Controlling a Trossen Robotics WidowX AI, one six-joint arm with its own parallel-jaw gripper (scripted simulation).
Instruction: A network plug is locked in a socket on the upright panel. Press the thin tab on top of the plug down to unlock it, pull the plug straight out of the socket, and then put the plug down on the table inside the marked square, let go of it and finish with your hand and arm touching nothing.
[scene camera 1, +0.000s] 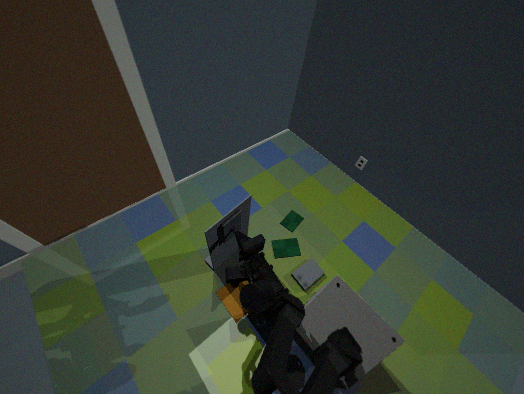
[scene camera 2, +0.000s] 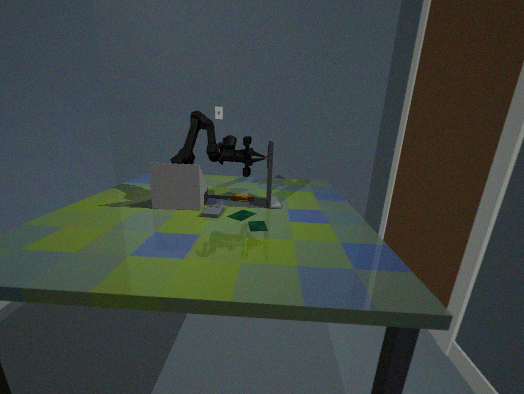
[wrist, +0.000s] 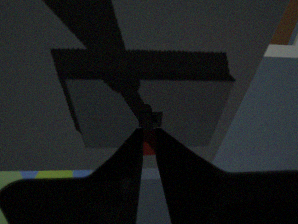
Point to my gripper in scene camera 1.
At 236, 232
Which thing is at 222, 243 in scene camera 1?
An upright panel.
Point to my gripper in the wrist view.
At 148, 134
